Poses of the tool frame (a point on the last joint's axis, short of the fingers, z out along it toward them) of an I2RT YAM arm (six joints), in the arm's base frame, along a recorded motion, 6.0 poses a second.
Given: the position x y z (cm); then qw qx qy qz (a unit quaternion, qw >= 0).
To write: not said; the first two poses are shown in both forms.
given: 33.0 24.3 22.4 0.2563 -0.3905 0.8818 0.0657
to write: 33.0 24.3 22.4 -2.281 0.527 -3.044
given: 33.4 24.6 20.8 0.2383 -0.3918 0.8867 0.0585
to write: 33.4 24.6 20.8 -2.286 0.488 -3.048
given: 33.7 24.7 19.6 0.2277 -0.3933 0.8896 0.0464
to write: 33.7 24.7 19.6 -2.284 0.457 -3.034
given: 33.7 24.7 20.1 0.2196 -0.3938 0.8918 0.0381
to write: 33.7 24.7 20.1 -2.284 0.435 -3.026
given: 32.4 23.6 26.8 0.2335 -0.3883 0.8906 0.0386
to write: 32.4 23.6 26.8 -2.290 0.462 -3.015
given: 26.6 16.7 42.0 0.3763 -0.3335 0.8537 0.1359
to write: 26.6 16.7 42.0 -2.385 0.823 -3.114
